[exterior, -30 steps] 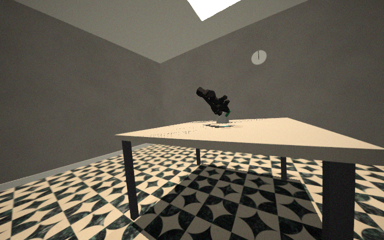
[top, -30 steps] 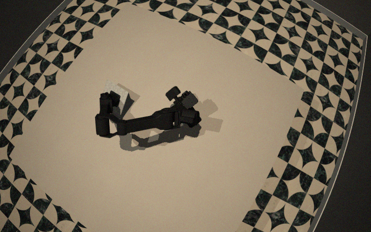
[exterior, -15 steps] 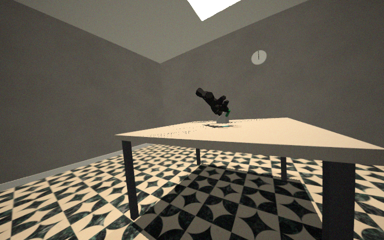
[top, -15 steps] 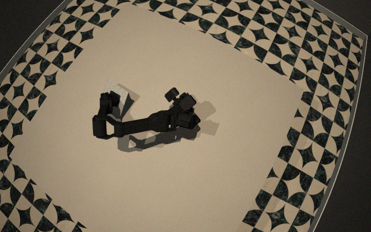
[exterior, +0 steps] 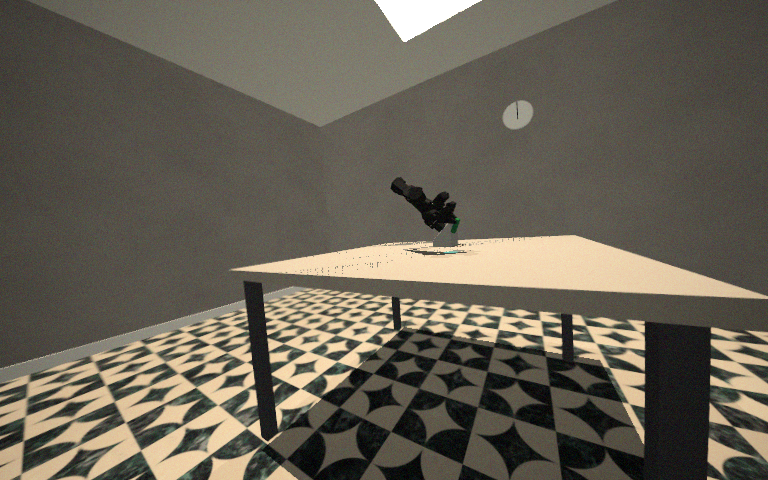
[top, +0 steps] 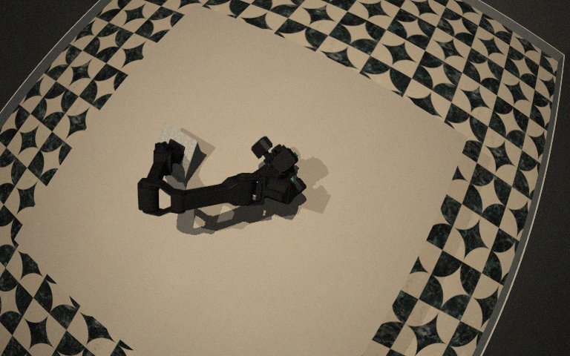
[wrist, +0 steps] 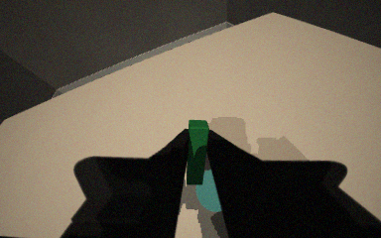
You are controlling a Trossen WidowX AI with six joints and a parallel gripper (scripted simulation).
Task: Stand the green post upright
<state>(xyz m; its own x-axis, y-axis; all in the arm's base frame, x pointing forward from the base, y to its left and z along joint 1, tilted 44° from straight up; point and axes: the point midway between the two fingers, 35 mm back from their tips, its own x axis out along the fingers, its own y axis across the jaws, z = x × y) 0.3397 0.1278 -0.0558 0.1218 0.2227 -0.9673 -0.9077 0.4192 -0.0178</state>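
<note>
The green post is 2 cm to the left of my hand and 3 cm below it. Also, from my hand: cyan circle (1 cm to the right, 14 cm below).
</note>
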